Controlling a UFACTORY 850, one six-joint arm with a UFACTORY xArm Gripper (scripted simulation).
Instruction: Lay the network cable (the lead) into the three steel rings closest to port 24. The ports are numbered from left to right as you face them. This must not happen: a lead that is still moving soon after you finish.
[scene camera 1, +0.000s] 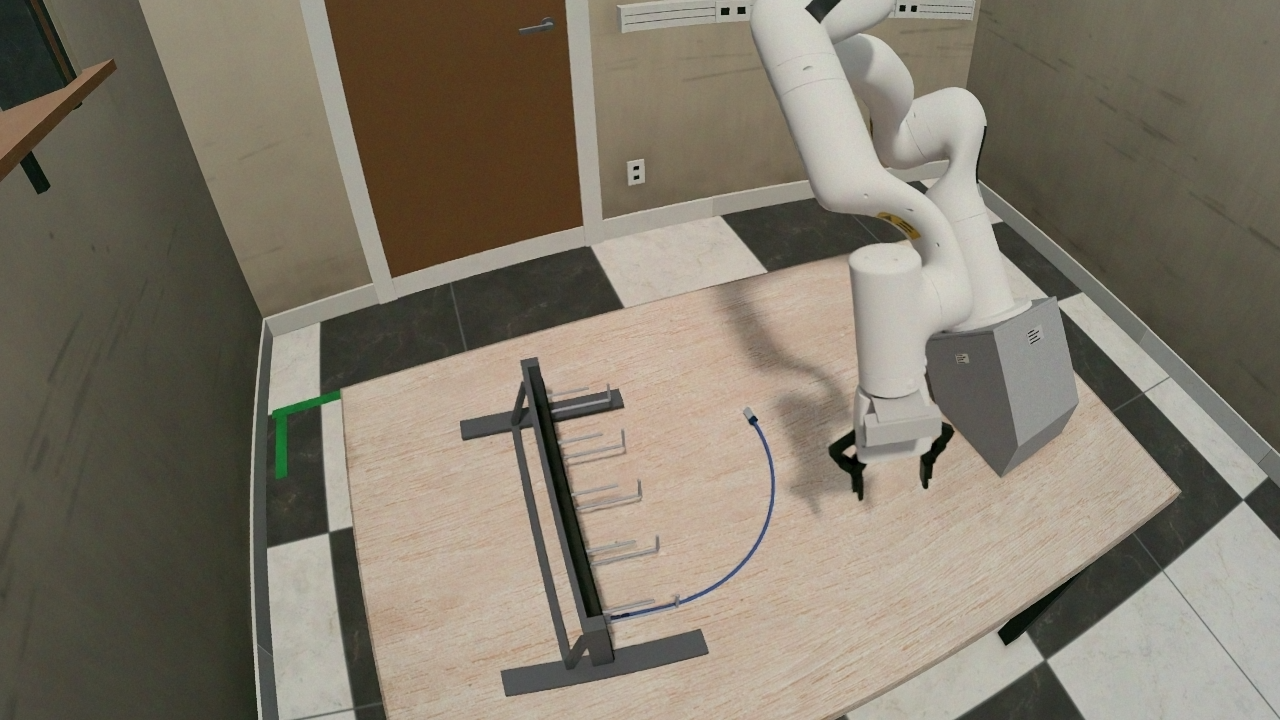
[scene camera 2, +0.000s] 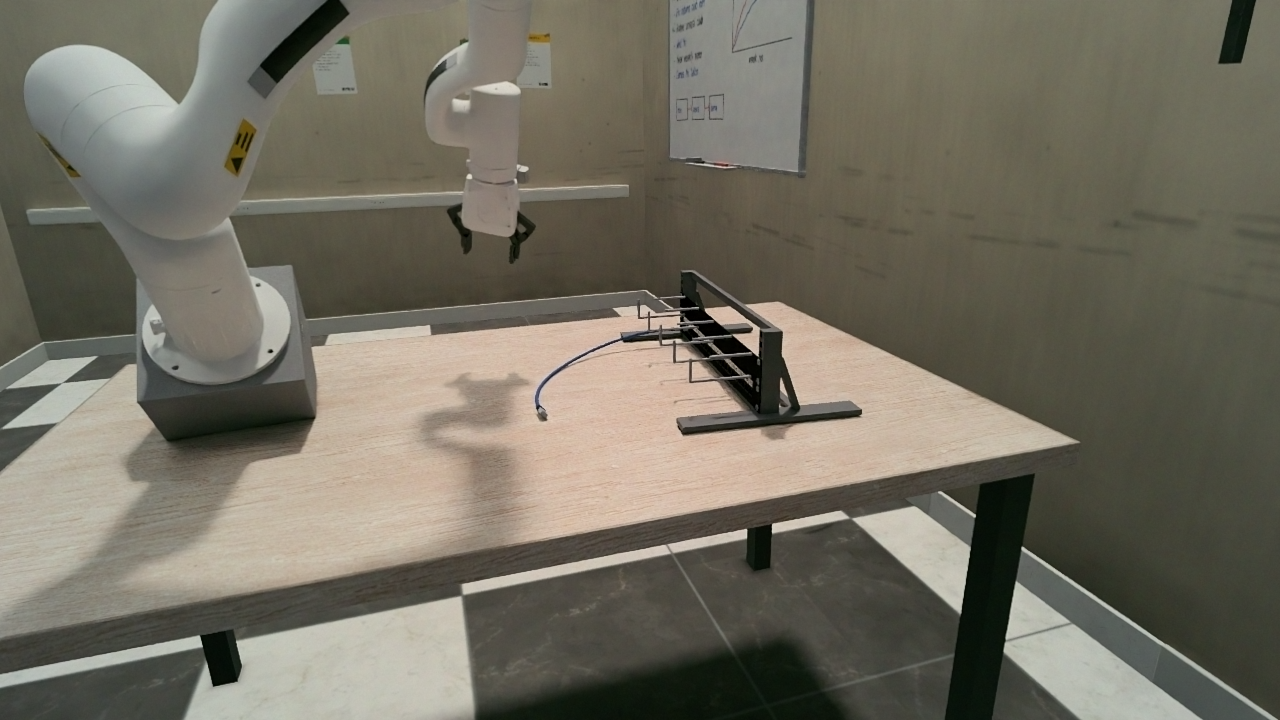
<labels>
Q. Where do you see my gripper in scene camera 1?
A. At 890, 488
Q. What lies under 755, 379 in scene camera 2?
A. A dark patch-panel rack.
</labels>
